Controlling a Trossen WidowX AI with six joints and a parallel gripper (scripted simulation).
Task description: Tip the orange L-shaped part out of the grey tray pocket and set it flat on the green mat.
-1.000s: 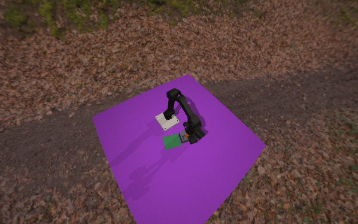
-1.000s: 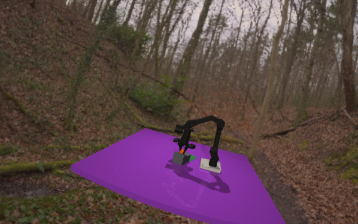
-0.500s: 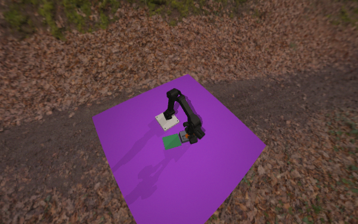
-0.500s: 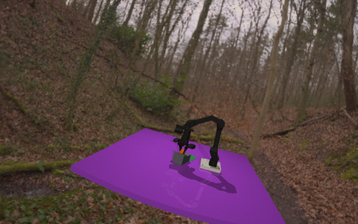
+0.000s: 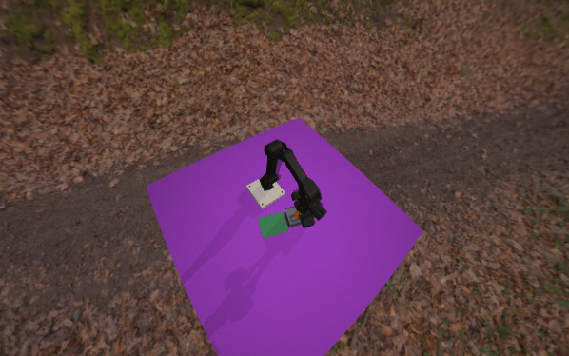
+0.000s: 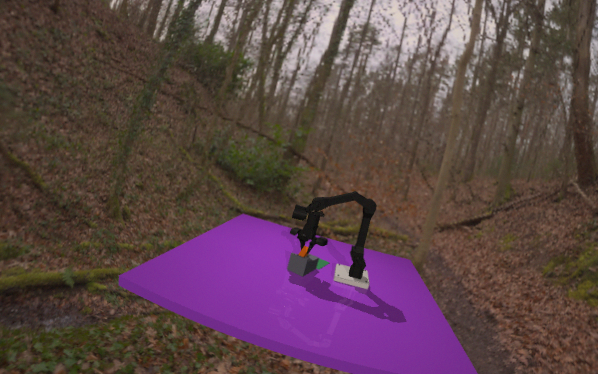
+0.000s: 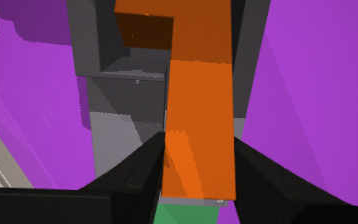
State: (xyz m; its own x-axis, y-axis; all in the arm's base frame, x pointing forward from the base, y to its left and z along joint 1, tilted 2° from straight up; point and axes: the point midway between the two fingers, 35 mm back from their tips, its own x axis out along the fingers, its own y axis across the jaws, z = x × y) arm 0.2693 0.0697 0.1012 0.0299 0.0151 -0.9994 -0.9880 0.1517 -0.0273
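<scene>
Right now the green mat is 4 cm behind my gripper tip, 14 cm to the right of it and 10 cm below it. Round my gripper tip: orange L-shaped part: 1 cm behind, 4 cm to the left, 3 cm below.
</scene>
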